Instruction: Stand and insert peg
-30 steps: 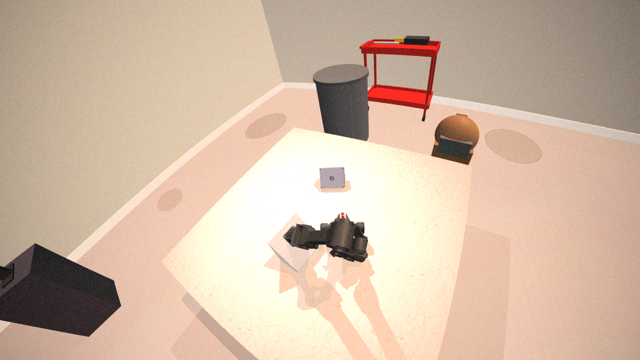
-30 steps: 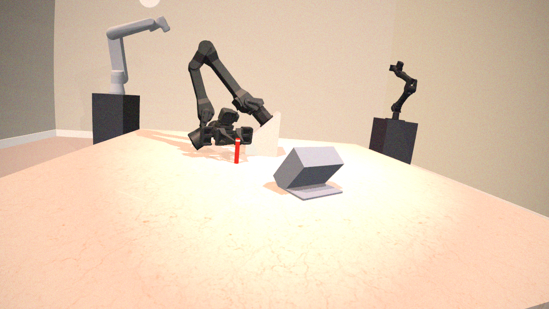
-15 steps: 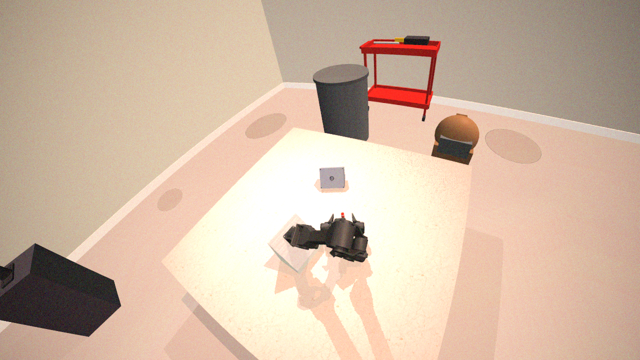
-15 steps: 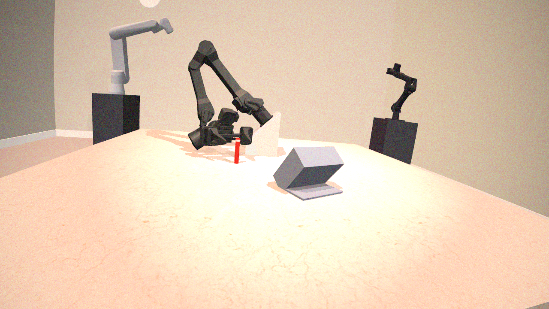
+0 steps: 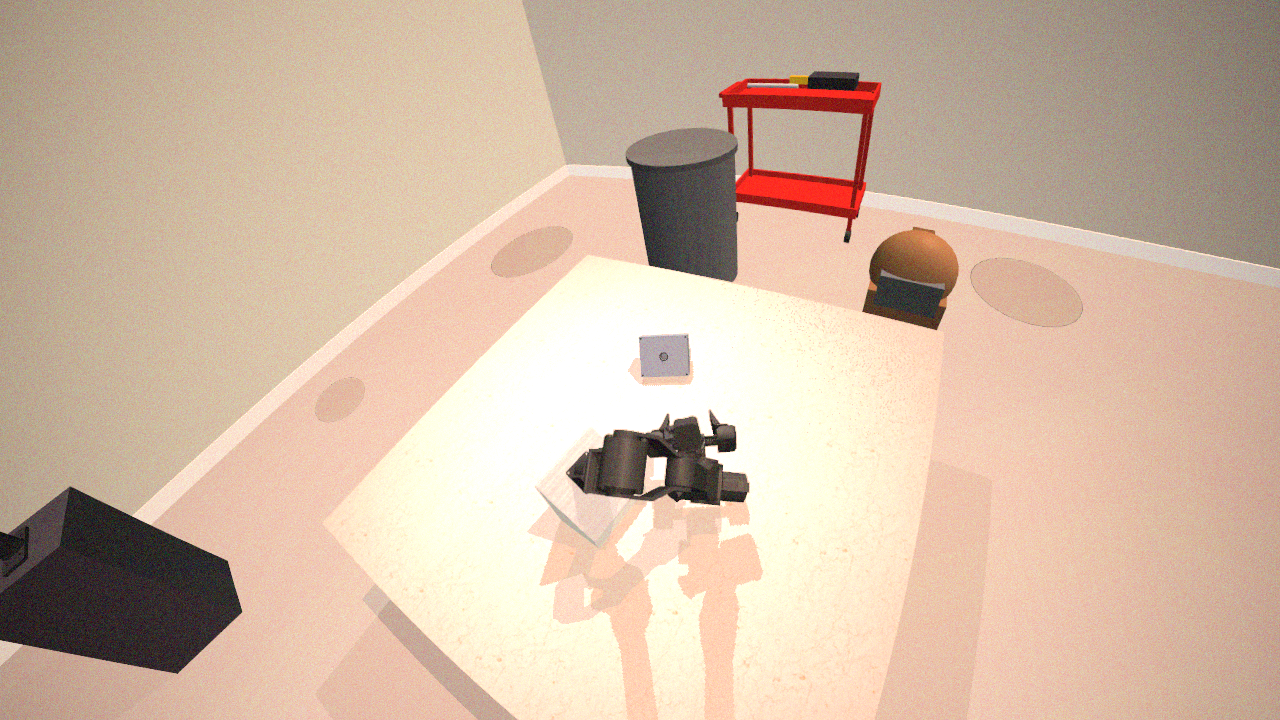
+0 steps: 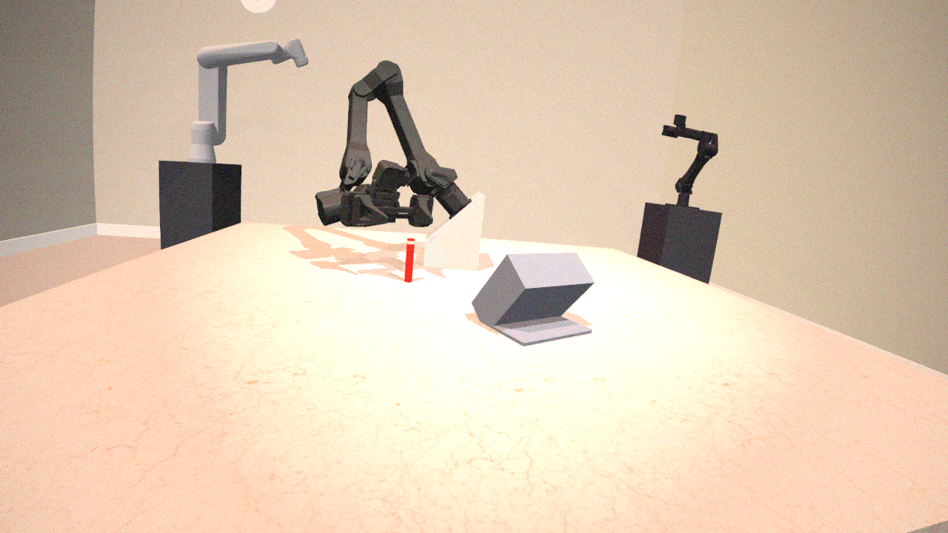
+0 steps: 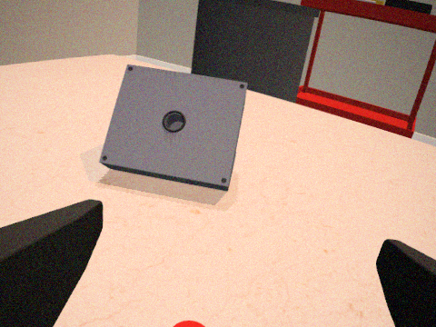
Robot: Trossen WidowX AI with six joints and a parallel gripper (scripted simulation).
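My gripper tip is now 6 cm above the red peg and 2 cm past it. The rest, counted from my gripper tip: grey sloped panel 20 cm to the left, 17 cm ahead, 7 cm below.
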